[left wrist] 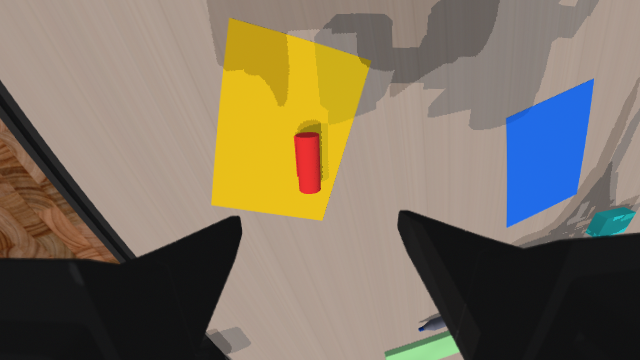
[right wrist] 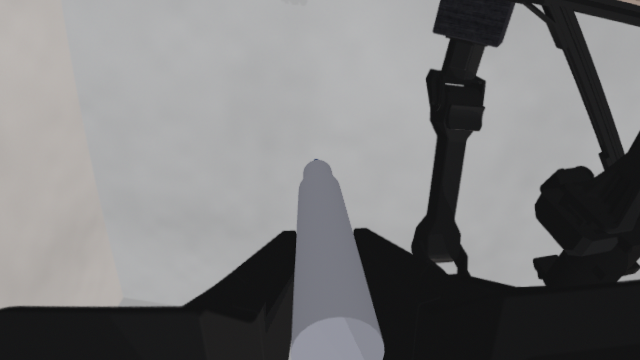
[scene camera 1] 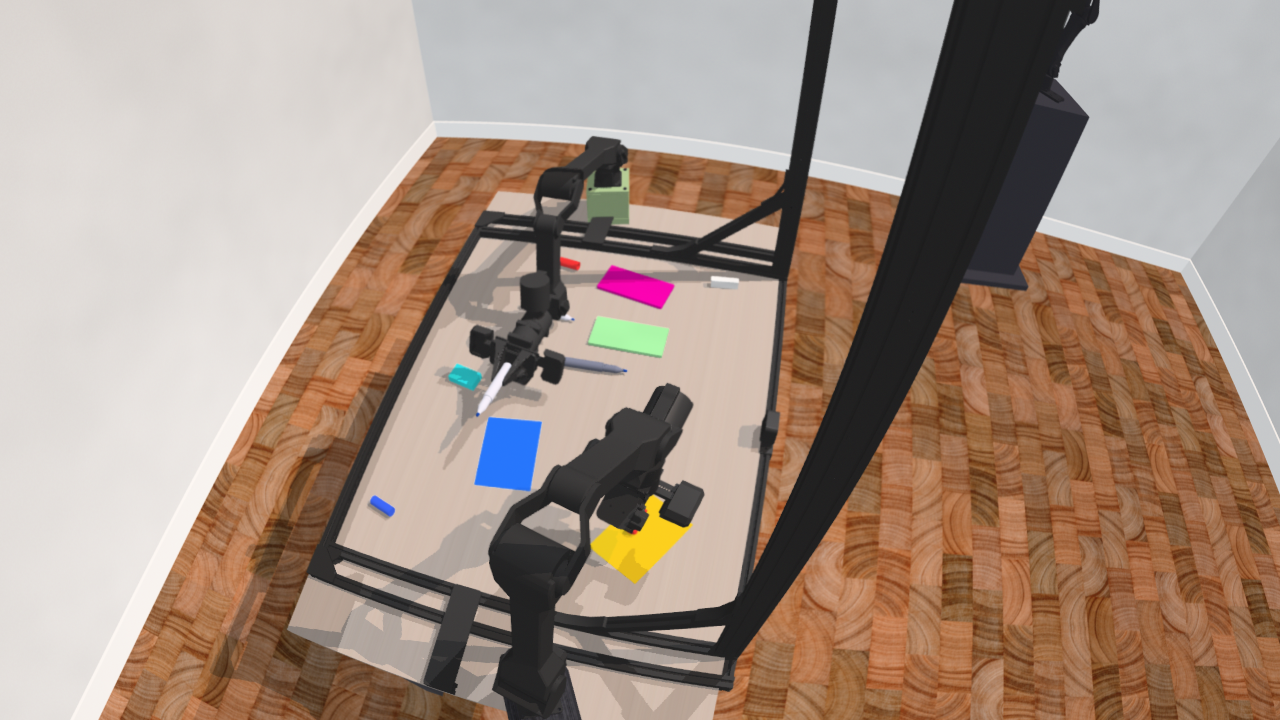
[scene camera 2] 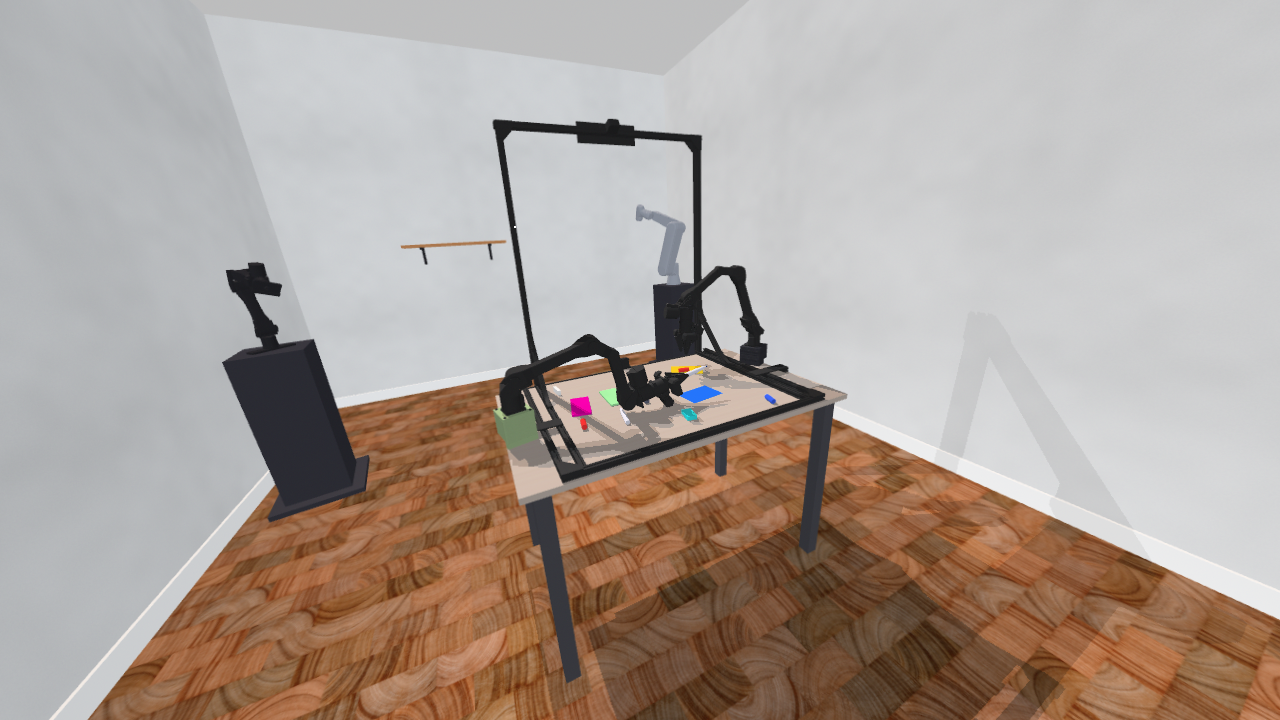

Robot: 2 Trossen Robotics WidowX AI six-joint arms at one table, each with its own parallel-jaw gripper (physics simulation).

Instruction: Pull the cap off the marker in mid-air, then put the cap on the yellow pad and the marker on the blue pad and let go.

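Places are measured from the left arm's base along level axes (x ahead, y right, z down), in metres.
Pixels of known places: left gripper, fingertip midpoint: [left wrist: 320, 221] [scene camera 2: 683, 352]; right gripper, fingertip midpoint: [right wrist: 325, 243] [scene camera 1: 497, 382] [scene camera 2: 687, 374]; left arm's base, link origin: [right wrist: 468, 38] [scene camera 1: 537, 695] [scene camera 2: 753, 344]; right arm's base, link origin: [scene camera 1: 608, 179] [scene camera 2: 513, 409].
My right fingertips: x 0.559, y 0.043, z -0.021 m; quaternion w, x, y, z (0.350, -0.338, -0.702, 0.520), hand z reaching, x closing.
For each thing: its top centre in the pictures, then the offset to it from my right fingertips.
- red cap, top centre: [left wrist: 309, 167] [scene camera 2: 683, 367] dz +0.090, dx -0.271, dy +0.182 m
- yellow pad, top centre: [left wrist: 284, 138] [scene camera 1: 640, 535] [scene camera 2: 686, 369] dz +0.108, dx -0.298, dy +0.182 m
- white marker, top centre: [right wrist: 316, 247] [scene camera 1: 491, 384] [scene camera 2: 691, 368] dz -0.020, dx -0.018, dy -0.011 m
- blue pad, top centre: [left wrist: 547, 161] [scene camera 1: 508, 452] [scene camera 2: 700, 393] dz +0.108, dx -0.080, dy -0.010 m
- teal block, top centre: [scene camera 1: 464, 374] [left wrist: 616, 225] [scene camera 2: 689, 412] dz +0.094, dx +0.109, dy -0.072 m
- grey marker, top centre: [scene camera 1: 591, 362] dz +0.090, dx +0.072, dy +0.182 m
- green pad, top centre: [scene camera 1: 628, 335] [left wrist: 429, 353] [scene camera 2: 613, 395] dz +0.101, dx +0.129, dy +0.271 m
- magenta pad, top centre: [scene camera 1: 635, 285] [scene camera 2: 580, 405] dz +0.101, dx +0.264, dy +0.321 m
- red piece, top centre: [scene camera 1: 568, 260] dz +0.088, dx +0.367, dy +0.193 m
- white piece, top centre: [scene camera 1: 725, 279] dz +0.087, dx +0.221, dy +0.510 m
- blue piece, top centre: [scene camera 1: 380, 503] dz +0.088, dx -0.150, dy -0.268 m
The red cap [scene camera 2: 683, 368] [left wrist: 308, 165] lies on its side on the yellow pad [scene camera 1: 657, 548] [left wrist: 260, 115]; in scene camera 1 the left gripper hides most of it. My left gripper [left wrist: 320, 221] is open and empty above the pad, its fingers apart from the cap. My right gripper [scene camera 1: 506, 367] [right wrist: 325, 243] is shut on the white marker [scene camera 1: 492, 392] [right wrist: 324, 250]. The uncapped marker is held in the air, its dark tip pointing away from the fingers, close to the upper left corner of the blue pad [scene camera 1: 508, 454] [scene camera 2: 700, 394] [left wrist: 545, 155] in scene camera 1.
A teal block [scene camera 1: 464, 376] [left wrist: 610, 222] lies left of the right gripper. A grey marker [scene camera 1: 595, 365] lies beside the green pad [scene camera 1: 628, 336]. A magenta pad [scene camera 1: 635, 286], a red piece [scene camera 1: 570, 264], a white piece [scene camera 1: 724, 282] and a blue piece [scene camera 1: 382, 506] lie farther out.
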